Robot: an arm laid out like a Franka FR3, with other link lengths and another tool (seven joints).
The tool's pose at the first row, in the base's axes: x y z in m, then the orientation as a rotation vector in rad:
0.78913, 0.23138, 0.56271, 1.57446, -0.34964, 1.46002
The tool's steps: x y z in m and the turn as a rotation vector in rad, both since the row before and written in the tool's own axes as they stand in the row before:
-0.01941, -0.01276, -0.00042, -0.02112, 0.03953, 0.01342
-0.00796, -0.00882, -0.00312, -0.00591, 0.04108, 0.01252
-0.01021, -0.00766, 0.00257, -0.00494, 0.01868, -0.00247
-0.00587, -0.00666, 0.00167, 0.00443, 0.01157, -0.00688
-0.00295, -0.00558, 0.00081, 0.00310, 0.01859, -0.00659
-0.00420, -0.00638, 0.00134, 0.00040, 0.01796, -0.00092
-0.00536, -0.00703, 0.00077, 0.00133, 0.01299, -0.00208
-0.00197, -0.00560, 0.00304, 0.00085, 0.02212, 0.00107
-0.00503, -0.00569, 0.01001, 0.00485, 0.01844, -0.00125
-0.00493, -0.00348, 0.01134, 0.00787, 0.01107, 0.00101
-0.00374, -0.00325, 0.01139, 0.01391, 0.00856, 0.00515
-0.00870, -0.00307, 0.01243, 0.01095, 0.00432, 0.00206
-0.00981, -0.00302, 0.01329, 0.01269, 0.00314, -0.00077
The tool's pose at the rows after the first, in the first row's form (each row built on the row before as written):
0.79333, 0.23126, 0.53986, 1.52706, -0.35212, 1.49107
0.79627, 0.23507, 0.52856, 1.48989, -0.34222, 1.52766
0.80181, 0.23285, 0.51699, 1.47080, -0.33284, 1.53681
0.80690, 0.23249, 0.50954, 1.46455, -0.31743, 1.54093
0.81112, 0.23345, 0.50488, 1.45151, -0.29908, 1.54953
0.81609, 0.23381, 0.49893, 1.43711, -0.28744, 1.56116
0.82105, 0.23432, 0.49159, 1.42737, -0.27717, 1.56872
0.82692, 0.23408, 0.48844, 1.40989, -0.26421, 1.58471
0.83701, 0.22750, 0.48485, 1.39824, -0.24866, 1.59756
0.84642, 0.21899, 0.48285, 1.39511, -0.23679, 1.60828
0.85593, 0.21104, 0.48205, 1.39896, -0.22471, 1.62263
0.86563, 0.19987, 0.47749, 1.40380, -0.21510, 1.63067
0.87589, 0.18764, 0.47229, 1.41064, -0.20269, 1.63612

